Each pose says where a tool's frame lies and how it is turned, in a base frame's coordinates. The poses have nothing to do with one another.
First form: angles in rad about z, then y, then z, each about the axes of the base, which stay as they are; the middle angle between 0 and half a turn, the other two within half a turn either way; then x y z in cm.
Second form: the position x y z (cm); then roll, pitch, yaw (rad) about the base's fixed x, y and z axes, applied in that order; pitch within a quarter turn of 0, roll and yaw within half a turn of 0. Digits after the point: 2 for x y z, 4 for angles.
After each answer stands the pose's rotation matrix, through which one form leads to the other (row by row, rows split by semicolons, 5 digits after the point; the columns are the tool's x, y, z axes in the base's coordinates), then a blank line. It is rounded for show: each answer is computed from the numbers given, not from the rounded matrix.
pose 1, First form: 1.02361, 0.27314, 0.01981, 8.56, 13.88, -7.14
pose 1, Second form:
8.56, 13.88, -7.14, 0.2348, 0.1408, 1.0601
0.48398 -0.83248 0.26970; 0.86375 0.50389 0.00534; -0.14035 0.23037 0.96293

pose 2, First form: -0.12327, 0.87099, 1.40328, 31.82, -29.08, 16.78
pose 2, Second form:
31.82, -29.08, 16.78, -0.1450, 0.8620, 1.2132
0.22781 -0.96532 0.12755; 0.60973 0.24355 0.75426; -0.75916 -0.09406 0.64407

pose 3, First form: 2.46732, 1.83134, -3.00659, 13.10, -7.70, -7.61
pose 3, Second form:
13.10, -7.70, -7.61, 1.9744, -0.8553, -1.7476
-0.11537 -0.26451 -0.95746; -0.64573 0.75241 -0.13005; 0.75480 0.60326 -0.25761

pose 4, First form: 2.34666, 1.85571, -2.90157, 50.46, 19.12, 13.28
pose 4, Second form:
50.46, 19.12, 13.28, 1.9602, -0.7370, -1.5999
-0.02151 -0.36137 -0.93217; -0.74015 0.63256 -0.22814; 0.67210 0.68504 -0.28107

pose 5, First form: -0.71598, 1.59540, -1.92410, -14.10, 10.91, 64.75
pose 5, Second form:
-14.10, 10.91, 64.75, -1.6083, 0.8545, 2.7600
-0.60940 0.71344 -0.34589; 0.24451 -0.24589 -0.93795; -0.75422 -0.65616 -0.02460

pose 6, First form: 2.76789, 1.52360, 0.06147, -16.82, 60.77, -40.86
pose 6, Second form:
-16.82, 60.77, -40.86, 1.4421, -1.1943, 1.7520
-0.06627 0.04000 0.99700; 0.36168 -0.93028 0.06136; 0.92995 0.36466 0.04718

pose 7, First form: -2.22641, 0.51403, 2.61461, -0.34, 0.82, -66.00
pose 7, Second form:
-0.34, 0.82, -66.00, -0.4209, -0.3044, 0.4537
0.85750 -0.28998 -0.42498; 0.41815 0.87407 0.24728; 0.29976 -0.38975 0.87077

